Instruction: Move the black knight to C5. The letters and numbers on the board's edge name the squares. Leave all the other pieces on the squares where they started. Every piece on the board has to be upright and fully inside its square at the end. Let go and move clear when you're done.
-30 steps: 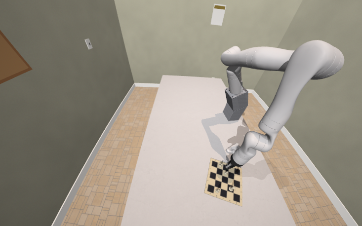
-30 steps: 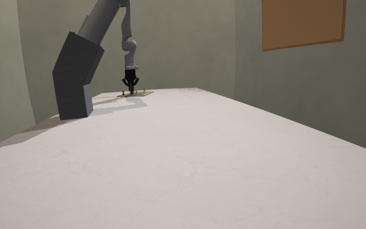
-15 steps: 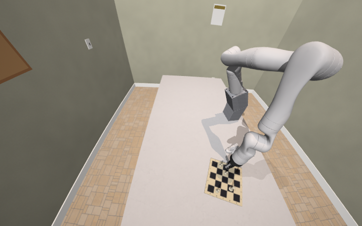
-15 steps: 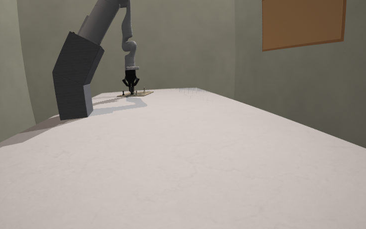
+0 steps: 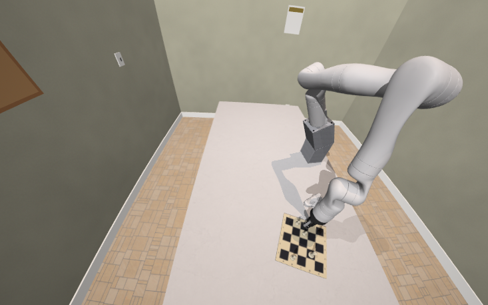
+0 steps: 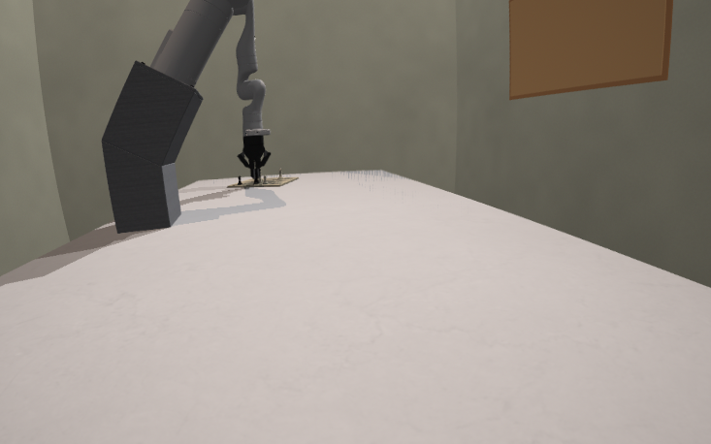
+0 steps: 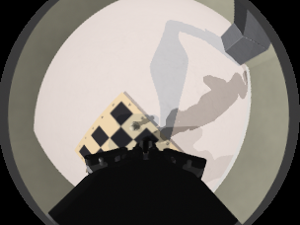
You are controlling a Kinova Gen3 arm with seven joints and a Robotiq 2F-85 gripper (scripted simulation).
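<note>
My hand is 7 cm past the black pawn, 1 cm to the right of it and 3 cm above it. Also, from my hand: black knight (2 cm below); light piece (7 cm ahead, 14 cm to the left, 2 cm below); chessboard (2 cm ahead, 7 cm to the left, 4 cm below).
</note>
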